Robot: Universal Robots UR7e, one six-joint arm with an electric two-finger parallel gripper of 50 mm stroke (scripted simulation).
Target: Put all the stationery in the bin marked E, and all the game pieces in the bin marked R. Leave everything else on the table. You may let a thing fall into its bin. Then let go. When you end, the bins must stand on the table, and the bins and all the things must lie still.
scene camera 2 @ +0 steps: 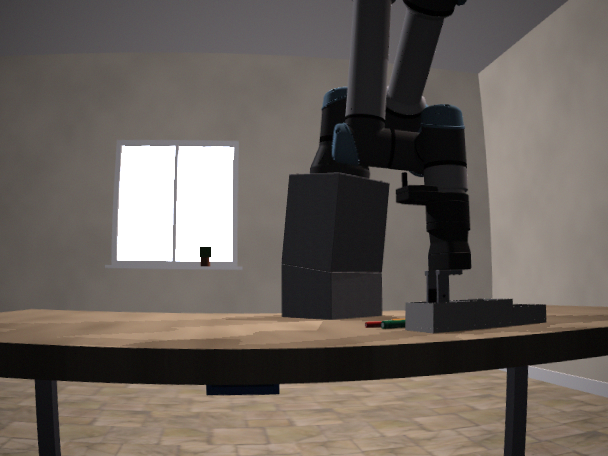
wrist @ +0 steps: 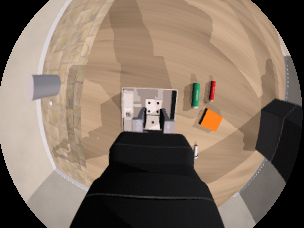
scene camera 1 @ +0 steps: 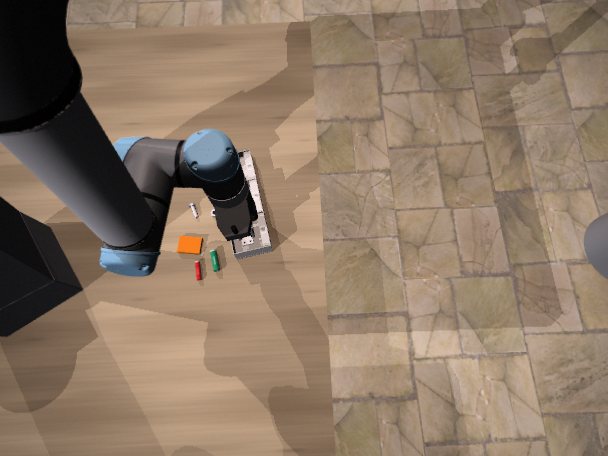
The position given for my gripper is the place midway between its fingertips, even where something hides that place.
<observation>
I see my gripper [scene camera 2: 437, 309] and a tray [scene camera 2: 456, 315].
The tray shows as well in the wrist view [wrist: 169, 96] and in scene camera 1 [scene camera 1: 262, 244]. My gripper shows as well in the wrist view [wrist: 153, 114].
</observation>
